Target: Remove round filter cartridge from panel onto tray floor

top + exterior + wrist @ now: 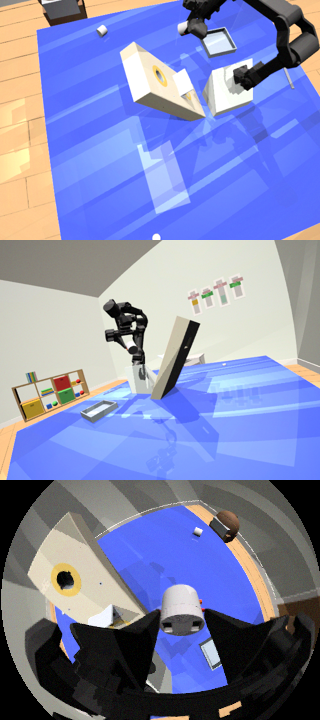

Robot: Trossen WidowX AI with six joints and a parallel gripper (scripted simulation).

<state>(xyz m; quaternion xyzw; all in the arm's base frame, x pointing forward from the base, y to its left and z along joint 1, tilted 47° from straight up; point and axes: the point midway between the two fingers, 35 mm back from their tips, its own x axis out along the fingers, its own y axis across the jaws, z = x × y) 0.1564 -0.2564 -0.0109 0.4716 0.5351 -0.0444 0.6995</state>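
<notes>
Right now my gripper tip is 28 cm above the grey tray, 27 cm past it and 8 cm to the left of it. The rest, counted from my gripper tip: round filter cartridge: right at my gripper tip.
</notes>
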